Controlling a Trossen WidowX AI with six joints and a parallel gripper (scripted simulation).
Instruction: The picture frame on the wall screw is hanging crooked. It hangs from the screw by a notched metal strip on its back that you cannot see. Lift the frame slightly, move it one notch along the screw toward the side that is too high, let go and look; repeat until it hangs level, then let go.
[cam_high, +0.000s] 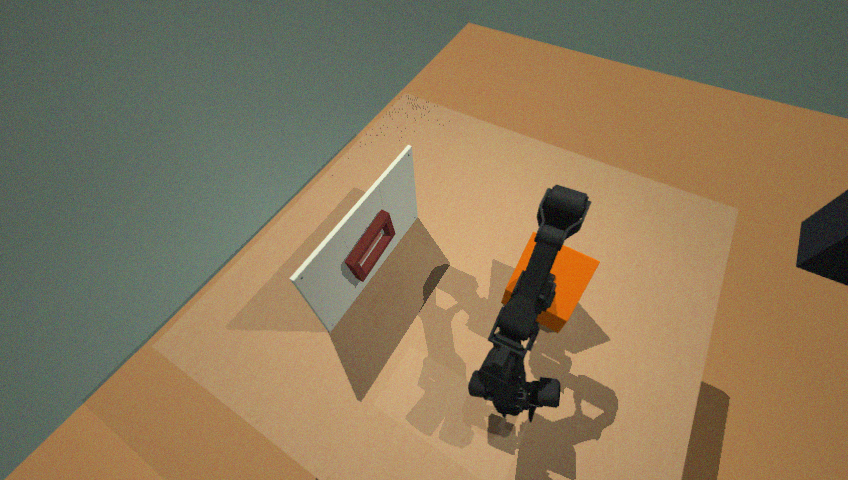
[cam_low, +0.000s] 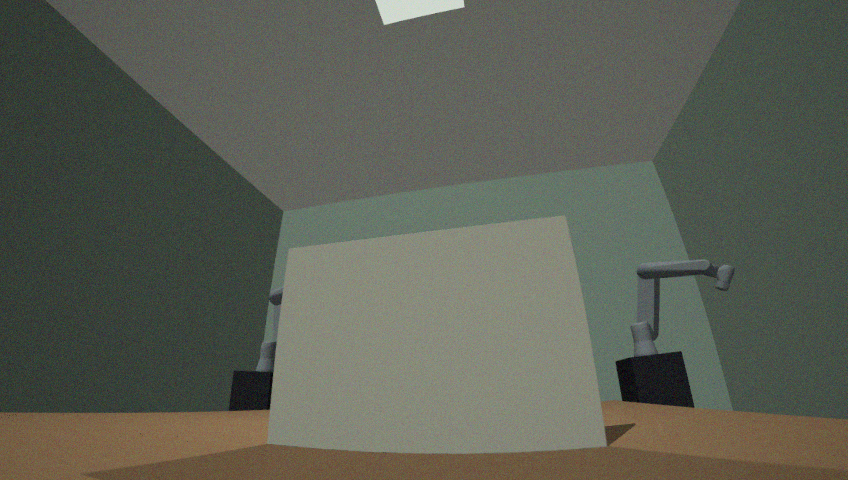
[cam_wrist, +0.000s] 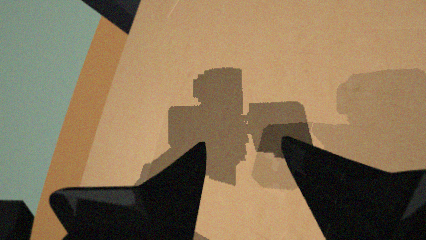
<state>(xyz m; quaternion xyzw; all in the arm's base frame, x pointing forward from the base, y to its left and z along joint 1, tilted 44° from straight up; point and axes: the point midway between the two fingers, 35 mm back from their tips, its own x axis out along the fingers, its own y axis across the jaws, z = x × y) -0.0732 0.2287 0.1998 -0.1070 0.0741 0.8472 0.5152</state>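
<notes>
My gripper tip is now 52 cm short of the red picture frame, 17 cm to the left of it and 7 cm below it. Round my gripper tip: white wall panel: 53 cm ahead, 19 cm to the right, 6 cm above.
</notes>
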